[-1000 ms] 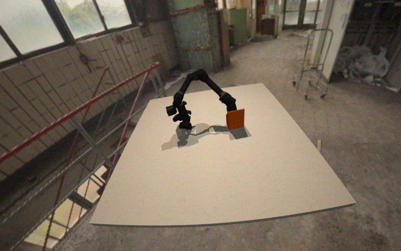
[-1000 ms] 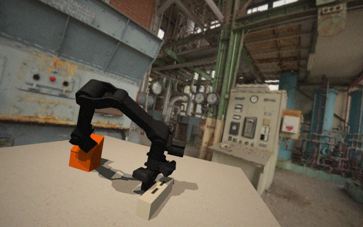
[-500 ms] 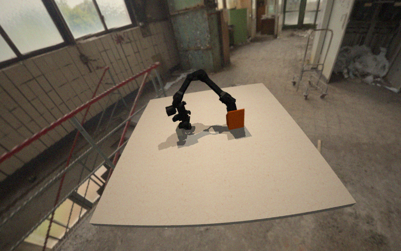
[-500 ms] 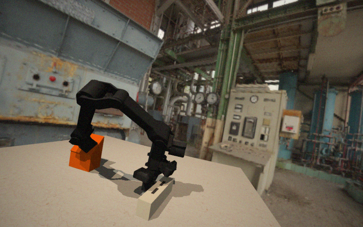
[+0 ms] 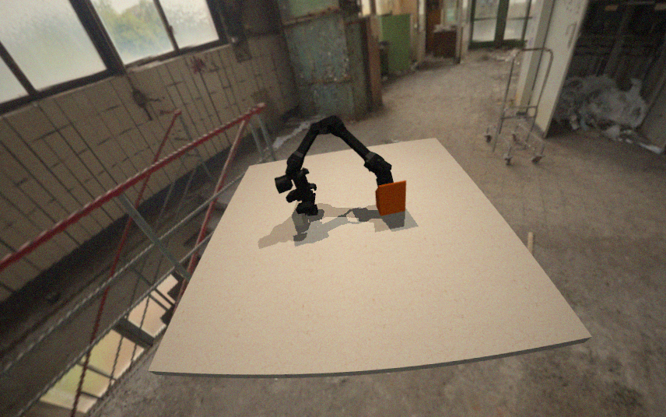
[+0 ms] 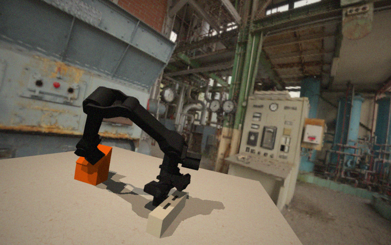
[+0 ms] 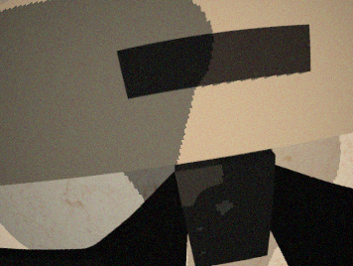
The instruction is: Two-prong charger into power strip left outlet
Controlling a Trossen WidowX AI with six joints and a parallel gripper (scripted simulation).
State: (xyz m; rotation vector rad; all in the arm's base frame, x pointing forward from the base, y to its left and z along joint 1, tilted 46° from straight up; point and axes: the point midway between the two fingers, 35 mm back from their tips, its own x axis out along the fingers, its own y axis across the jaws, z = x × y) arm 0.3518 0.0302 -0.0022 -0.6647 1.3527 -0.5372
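My gripper tip is 2 cm short of the two-prong charger and 1 cm below it.
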